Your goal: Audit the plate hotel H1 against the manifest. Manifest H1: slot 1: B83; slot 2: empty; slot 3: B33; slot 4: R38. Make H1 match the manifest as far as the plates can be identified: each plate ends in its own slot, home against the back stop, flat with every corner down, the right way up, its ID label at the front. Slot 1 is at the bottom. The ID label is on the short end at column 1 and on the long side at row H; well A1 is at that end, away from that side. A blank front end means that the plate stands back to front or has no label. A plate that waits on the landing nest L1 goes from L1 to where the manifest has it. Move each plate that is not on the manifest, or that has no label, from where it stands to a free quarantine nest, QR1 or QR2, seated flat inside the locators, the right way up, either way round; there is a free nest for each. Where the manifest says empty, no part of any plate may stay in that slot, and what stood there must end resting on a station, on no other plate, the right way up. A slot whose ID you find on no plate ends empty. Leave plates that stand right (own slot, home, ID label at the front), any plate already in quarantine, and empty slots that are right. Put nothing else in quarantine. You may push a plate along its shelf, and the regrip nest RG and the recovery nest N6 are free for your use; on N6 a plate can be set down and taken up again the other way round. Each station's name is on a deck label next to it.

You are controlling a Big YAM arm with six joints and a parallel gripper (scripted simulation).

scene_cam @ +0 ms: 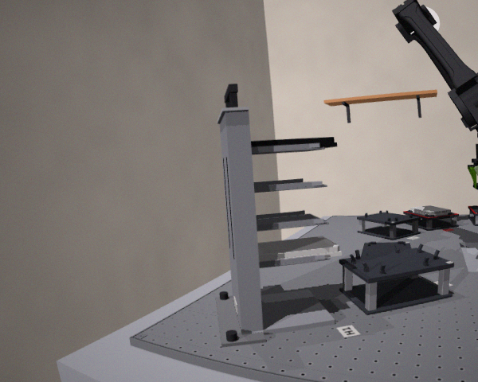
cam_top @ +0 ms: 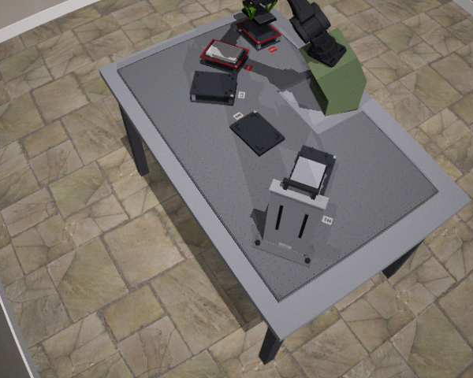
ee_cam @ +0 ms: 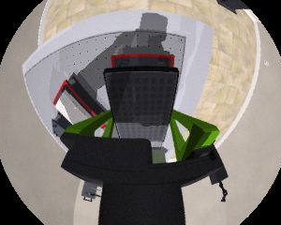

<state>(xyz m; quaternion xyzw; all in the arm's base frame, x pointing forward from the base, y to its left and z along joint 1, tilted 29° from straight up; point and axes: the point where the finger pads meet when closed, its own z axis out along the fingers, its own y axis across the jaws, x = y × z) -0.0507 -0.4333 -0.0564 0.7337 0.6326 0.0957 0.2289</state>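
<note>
My gripper is now 8 cm above the red-edged nest. From my hand the other things lie so: deck label N6: 39 cm ahead, 25 cm to the left, 12 cm below; H1 deck label: 50 cm ahead, 76 cm to the left, 12 cm below; landing nest L1: 37 cm ahead, 11 cm to the left, 7 cm below.
</note>
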